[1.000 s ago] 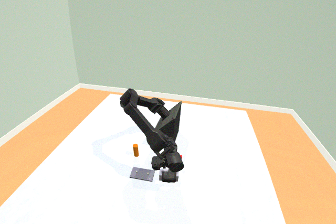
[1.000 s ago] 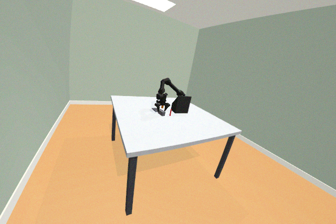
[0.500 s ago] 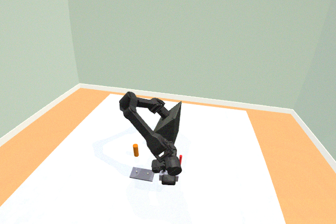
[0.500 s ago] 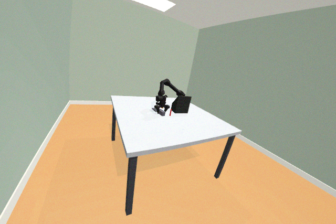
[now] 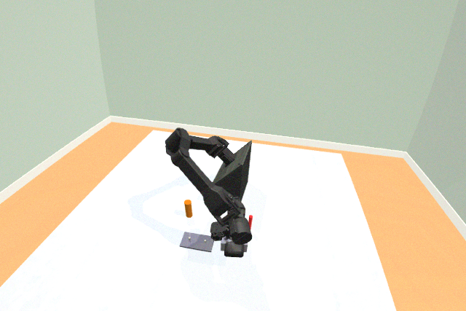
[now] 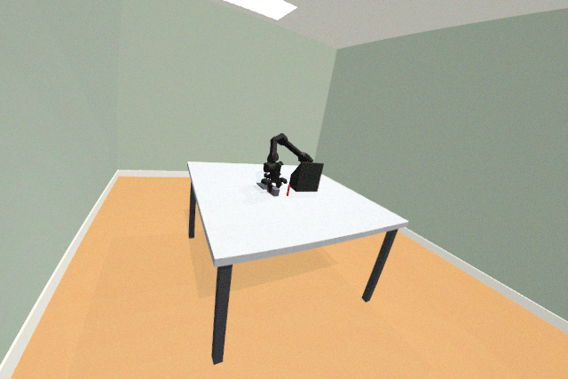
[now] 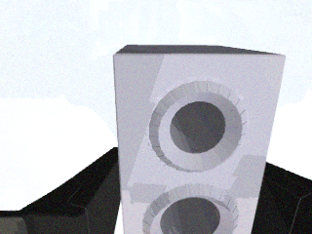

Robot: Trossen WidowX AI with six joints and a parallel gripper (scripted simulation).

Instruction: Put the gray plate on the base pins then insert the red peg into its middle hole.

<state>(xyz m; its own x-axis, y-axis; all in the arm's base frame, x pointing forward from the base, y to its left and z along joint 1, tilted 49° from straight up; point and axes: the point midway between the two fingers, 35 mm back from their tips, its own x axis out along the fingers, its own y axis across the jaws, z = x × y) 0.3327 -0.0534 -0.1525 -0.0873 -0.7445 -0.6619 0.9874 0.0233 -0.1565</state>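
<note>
The gray base lies 10 mm ahead of my gripper tip and 140 mm to the right of it. The rest, counted from my gripper tip: orange cylinder: 120 mm behind, 210 mm to the right, 30 mm above; then gray plate: 30 mm above; then red peg: 100 mm behind, 40 mm to the left, 30 mm above.
</note>
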